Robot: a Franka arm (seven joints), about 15 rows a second.
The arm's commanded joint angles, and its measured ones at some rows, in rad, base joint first. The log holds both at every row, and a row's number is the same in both.
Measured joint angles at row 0:
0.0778, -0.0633, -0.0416, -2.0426, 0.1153, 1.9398, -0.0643
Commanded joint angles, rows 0 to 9:
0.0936, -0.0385, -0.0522, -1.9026, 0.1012, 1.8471, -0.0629
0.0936, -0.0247, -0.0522, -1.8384, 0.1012, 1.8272, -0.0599
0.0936, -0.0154, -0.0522, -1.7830, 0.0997, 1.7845, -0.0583
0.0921, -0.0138, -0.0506, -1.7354, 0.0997, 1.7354, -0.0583
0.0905, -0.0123, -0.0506, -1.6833, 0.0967, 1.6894, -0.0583
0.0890, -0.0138, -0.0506, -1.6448, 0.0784, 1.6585, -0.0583
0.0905, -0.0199, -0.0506, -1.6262, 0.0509, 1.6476, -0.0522
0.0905, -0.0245, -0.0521, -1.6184, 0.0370, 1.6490, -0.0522
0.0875, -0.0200, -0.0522, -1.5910, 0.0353, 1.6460, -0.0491
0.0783, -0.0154, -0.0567, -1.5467, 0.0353, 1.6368, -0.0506
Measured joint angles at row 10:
0.0790, -0.0459, -0.0469, -1.6369, 0.0525, 1.6779, -0.0628
